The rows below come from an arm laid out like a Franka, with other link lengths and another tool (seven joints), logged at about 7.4 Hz.
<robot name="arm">
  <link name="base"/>
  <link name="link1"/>
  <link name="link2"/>
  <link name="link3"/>
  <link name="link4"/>
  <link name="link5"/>
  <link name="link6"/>
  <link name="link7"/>
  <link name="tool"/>
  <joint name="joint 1" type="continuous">
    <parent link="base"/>
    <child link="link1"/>
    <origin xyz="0 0 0.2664" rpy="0 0 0"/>
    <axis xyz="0 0 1"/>
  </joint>
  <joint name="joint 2" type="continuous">
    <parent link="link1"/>
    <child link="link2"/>
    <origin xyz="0 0 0" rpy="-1.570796 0 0"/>
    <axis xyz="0 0 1"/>
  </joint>
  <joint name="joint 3" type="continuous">
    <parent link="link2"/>
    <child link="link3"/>
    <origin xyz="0 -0.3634 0" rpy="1.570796 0 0"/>
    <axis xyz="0 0 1"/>
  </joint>
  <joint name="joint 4" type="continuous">
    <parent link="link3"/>
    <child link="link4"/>
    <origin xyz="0.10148 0 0" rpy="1.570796 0 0"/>
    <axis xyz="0 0 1"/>
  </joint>
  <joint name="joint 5" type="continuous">
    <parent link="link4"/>
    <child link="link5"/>
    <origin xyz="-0.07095 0.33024 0" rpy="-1.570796 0 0"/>
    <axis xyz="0 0 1"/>
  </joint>
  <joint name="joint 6" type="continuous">
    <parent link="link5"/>
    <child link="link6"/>
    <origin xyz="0 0 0" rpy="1.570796 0 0"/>
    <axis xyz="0 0 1"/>
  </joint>
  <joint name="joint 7" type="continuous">
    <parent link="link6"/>
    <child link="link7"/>
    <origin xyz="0.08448 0 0" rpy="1.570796 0 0"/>
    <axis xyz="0 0 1"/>
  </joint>
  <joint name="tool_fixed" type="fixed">
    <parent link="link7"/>
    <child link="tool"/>
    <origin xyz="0.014 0.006 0.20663" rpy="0 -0.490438 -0.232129"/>
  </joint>
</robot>
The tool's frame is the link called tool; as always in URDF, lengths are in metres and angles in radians. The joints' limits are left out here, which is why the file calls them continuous.
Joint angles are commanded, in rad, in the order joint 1, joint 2, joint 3, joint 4, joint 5, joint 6, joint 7. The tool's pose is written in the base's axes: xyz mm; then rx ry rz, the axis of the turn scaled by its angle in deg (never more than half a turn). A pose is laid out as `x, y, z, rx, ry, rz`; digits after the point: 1 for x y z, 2 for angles.
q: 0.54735, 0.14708, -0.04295, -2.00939, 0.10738, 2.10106, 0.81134
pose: 477.7, 264.1, 275.7, -168.05, 10.24, 50.29
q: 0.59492, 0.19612, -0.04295, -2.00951, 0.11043, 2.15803, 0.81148
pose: 475.0, 292.1, 253.1, -168.96, 6.76, 49.90
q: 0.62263, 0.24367, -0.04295, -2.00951, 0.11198, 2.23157, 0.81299
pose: 479.4, 311.8, 232.3, -169.39, 4.82, 47.84
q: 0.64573, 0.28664, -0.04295, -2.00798, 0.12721, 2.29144, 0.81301
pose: 481.1, 329.1, 213.2, -169.02, 3.70, 46.69
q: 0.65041, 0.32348, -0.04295, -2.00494, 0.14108, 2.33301, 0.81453
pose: 485.6, 335.7, 196.4, -168.50, 4.30, 46.24
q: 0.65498, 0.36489, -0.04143, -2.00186, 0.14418, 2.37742, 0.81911
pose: 489.8, 341.7, 177.0, -168.54, 4.65, 45.67
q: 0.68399, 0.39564, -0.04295, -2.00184, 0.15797, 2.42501, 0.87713
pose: 485.3, 358.0, 162.9, -167.42, 8.08, 44.62
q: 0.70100, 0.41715, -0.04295, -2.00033, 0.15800, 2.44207, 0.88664
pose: 480.8, 366.6, 152.1, -167.72, 7.69, 44.84
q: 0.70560, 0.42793, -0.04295, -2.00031, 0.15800, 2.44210, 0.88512
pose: 478.2, 368.0, 145.6, -168.03, 7.39, 45.64
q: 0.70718, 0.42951, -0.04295, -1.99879, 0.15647, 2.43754, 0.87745
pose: 477.2, 368.6, 144.8, -168.32, 6.58, 45.98
